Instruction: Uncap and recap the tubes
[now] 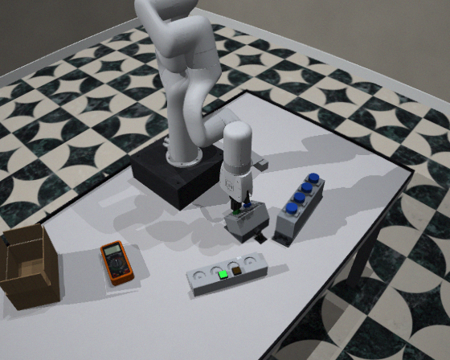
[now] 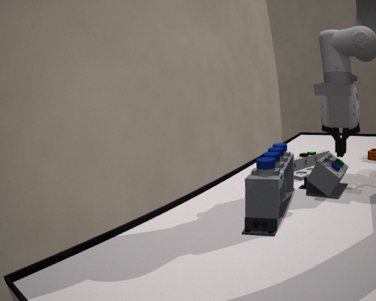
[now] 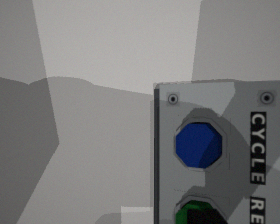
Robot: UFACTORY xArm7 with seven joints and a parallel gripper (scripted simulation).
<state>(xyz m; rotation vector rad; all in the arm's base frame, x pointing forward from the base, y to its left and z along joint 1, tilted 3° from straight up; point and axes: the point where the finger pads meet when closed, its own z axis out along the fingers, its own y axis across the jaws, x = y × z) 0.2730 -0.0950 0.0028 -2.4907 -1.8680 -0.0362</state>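
My hand is 40 mm above the green key. The rest, counted from my hand: orange multimeter: 210 mm behind, 330 mm to the right, 80 mm below; then key housing: 30 mm ahead, 20 mm to the left, 50 mm below; then blue key: 10 mm ahead, 40 mm to the left, 40 mm below.
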